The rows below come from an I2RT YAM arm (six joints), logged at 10 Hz.
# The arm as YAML. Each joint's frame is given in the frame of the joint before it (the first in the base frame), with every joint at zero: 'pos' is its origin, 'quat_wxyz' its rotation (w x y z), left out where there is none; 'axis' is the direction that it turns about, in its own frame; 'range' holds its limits. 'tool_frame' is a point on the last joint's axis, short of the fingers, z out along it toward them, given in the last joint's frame.
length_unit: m
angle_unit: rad
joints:
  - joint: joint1
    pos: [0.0, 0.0, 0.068]
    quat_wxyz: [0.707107, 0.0, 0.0, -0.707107]
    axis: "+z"
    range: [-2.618, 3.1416]
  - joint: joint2
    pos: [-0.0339, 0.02, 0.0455]
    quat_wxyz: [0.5, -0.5, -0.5, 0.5]
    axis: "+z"
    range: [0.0, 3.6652]
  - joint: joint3
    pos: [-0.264, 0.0, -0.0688]
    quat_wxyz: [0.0, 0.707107, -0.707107, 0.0]
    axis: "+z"
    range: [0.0, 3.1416]
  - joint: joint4
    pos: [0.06, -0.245, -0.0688]
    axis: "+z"
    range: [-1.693, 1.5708]
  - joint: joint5
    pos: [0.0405, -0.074, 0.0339]
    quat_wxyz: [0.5, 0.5, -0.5, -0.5]
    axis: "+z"
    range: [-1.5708, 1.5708]
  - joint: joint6
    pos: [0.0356, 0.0, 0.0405]
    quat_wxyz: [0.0, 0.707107, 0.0, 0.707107]
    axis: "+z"
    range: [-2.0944, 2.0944]
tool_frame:
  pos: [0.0, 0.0, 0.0]
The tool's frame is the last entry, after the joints.
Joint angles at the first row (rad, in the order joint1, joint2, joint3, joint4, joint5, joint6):
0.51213 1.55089 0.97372 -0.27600 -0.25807 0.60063
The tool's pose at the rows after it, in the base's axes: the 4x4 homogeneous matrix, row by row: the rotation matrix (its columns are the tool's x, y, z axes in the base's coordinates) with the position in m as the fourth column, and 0 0 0 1 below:
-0.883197 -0.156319 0.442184 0.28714; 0.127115 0.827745 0.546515 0.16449; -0.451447 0.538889 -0.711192 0.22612; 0 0 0 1
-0.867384 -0.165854 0.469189 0.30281; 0.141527 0.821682 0.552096 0.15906; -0.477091 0.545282 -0.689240 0.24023; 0 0 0 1
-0.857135 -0.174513 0.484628 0.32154; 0.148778 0.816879 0.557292 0.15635; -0.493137 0.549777 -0.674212 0.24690; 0 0 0 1
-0.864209 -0.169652 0.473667 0.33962; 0.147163 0.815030 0.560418 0.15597; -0.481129 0.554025 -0.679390 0.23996; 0 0 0 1
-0.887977 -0.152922 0.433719 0.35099; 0.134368 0.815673 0.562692 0.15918; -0.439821 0.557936 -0.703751 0.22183; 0 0 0 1
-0.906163 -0.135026 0.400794 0.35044; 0.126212 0.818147 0.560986 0.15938; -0.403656 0.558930 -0.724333 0.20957; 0 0 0 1
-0.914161 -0.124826 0.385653 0.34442; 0.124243 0.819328 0.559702 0.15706; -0.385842 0.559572 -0.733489 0.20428; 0 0 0 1
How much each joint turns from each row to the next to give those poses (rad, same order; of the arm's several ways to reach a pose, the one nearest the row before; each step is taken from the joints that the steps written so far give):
-0.02135 0.00457 0.05493 -0.02938 -0.01906 -0.01906
-0.03738 0.02214 0.07097 -0.02099 -0.01793 -0.02289
-0.03169 0.04957 0.07285 -0.00725 -0.02024 -0.02138
-0.02287 0.07057 0.05340 0.00115 -0.02363 -0.01410
-0.00574 0.07173 0.02326 0.00116 -0.02252 -0.00383
0.00001 0.02137 -0.01374 -0.00456 -0.01182 0.00192
0.00000 -0.01258 -0.03276 0.00188 -0.00497 0.00266

